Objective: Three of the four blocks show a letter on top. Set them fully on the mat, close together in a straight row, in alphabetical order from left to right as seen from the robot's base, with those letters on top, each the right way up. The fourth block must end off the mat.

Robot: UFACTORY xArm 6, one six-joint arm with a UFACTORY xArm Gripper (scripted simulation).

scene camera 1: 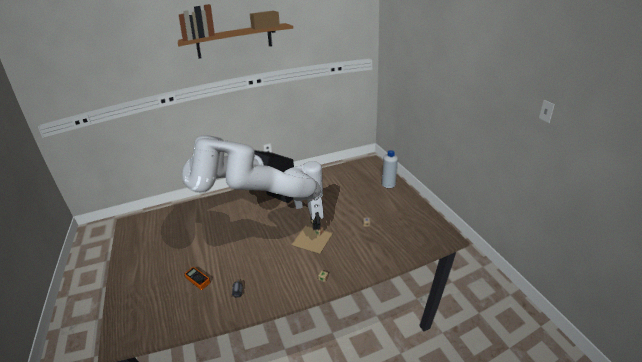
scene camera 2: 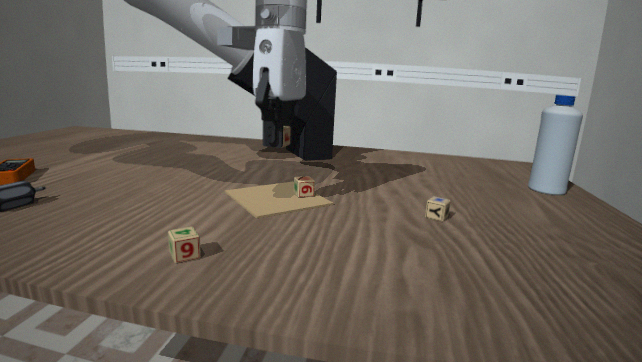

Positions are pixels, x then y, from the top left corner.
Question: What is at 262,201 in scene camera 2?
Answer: A tan mat.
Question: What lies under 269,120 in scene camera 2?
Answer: The gripper.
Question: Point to a white bottle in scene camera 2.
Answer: At 560,124
